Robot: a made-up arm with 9 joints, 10 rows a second.
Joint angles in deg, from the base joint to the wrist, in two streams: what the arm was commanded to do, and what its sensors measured. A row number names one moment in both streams.
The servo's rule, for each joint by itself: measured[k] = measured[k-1] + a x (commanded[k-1-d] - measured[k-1]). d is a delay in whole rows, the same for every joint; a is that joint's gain. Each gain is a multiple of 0.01, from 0.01 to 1. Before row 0 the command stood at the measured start. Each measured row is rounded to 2 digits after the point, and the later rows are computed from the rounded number. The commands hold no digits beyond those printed.
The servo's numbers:
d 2
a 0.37 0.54 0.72 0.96 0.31 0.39 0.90 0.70 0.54
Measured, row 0:
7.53 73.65 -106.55 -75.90 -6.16 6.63 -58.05 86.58 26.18
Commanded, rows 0 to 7:
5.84 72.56 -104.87 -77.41 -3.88 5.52 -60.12 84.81 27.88
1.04 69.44 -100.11 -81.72 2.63 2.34 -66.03 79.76 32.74
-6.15 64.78 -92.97 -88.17 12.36 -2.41 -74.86 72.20 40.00
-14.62 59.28 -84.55 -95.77 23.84 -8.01 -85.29 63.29 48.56
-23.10 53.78 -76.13 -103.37 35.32 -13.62 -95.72 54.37 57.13
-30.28 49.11 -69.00 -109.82 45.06 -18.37 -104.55 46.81 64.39
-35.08 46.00 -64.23 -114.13 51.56 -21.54 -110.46 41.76 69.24
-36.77 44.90 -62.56 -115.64 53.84 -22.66 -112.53 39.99 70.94
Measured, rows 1 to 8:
7.53 73.65 -106.55 -75.90 -6.16 6.63 -58.05 86.58 26.18
7.53 73.65 -106.55 -75.90 -6.16 6.63 -58.05 86.58 26.18
6.90 73.06 -105.34 -77.35 -5.45 6.20 -59.91 85.34 27.10
4.73 71.11 -101.57 -81.55 -2.95 4.69 -65.42 81.43 30.15
0.70 67.69 -95.38 -87.91 1.80 1.92 -73.92 74.97 35.47
-4.97 63.15 -87.58 -95.46 8.63 -1.95 -84.15 66.79 42.54
-11.68 58.09 -79.34 -103.05 16.90 -6.50 -94.56 58.10 50.42
-18.56 53.24 -71.90 -109.55 25.63 -11.13 -103.55 50.20 57.96

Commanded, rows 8 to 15:
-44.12 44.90 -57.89 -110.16 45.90 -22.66 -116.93 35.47 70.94
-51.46 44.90 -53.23 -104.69 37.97 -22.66 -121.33 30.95 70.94
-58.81 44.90 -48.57 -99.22 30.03 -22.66 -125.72 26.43 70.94
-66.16 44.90 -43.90 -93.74 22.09 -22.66 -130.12 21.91 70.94
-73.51 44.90 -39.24 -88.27 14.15 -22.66 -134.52 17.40 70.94
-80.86 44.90 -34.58 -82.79 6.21 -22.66 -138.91 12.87 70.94
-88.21 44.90 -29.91 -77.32 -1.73 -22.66 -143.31 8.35 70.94
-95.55 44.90 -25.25 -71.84 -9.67 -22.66 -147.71 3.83 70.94
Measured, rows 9 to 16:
-24.67 49.33 -66.38 -113.95 33.67 -15.19 -109.77 44.29 64.05
-29.15 46.94 -63.63 -115.57 39.92 -18.10 -112.25 41.28 67.77
-34.69 45.84 -59.50 -110.38 41.77 -19.88 -116.46 37.21 69.48
-40.89 45.33 -54.99 -104.92 40.59 -20.96 -120.84 32.83 70.27
-47.52 45.10 -50.37 -99.45 37.32 -21.62 -125.23 28.35 70.63
-54.42 44.99 -45.71 -93.97 32.60 -22.03 -129.63 23.84 70.80
-61.48 44.94 -41.05 -88.50 26.88 -22.28 -134.03 19.33 70.88
-68.65 44.92 -36.39 -83.02 20.47 -22.43 -138.42 14.81 70.91

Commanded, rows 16 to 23:
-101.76 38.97 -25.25 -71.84 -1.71 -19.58 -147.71 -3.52 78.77
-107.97 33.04 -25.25 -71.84 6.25 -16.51 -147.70 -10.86 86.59
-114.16 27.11 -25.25 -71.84 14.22 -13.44 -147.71 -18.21 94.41
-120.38 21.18 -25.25 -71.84 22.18 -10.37 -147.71 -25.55 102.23
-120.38 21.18 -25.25 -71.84 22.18 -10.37 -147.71 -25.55 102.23
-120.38 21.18 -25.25 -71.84 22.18 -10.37 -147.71 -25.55 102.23
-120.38 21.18 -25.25 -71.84 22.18 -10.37 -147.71 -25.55 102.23
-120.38 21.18 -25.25 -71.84 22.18 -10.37 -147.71 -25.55 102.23
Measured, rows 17 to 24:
-75.89 44.91 -31.72 -77.55 13.59 -22.52 -142.82 10.29 70.93
-83.16 44.90 -27.06 -72.07 6.38 -22.57 -147.22 5.77 70.94
-90.04 41.70 -25.76 -71.85 3.87 -21.40 -147.66 -0.73 75.17
-96.67 37.02 -25.39 -71.84 4.61 -19.49 -147.70 -7.82 81.34
-103.14 31.67 -25.29 -71.84 7.59 -17.13 -147.71 -15.09 88.40
-109.52 26.01 -25.26 -71.84 12.11 -14.49 -147.71 -22.41 95.87
-113.54 23.40 -25.25 -71.84 15.23 -12.88 -147.71 -24.61 99.30
-116.07 22.20 -25.25 -71.84 17.38 -11.90 -147.71 -25.27 100.88

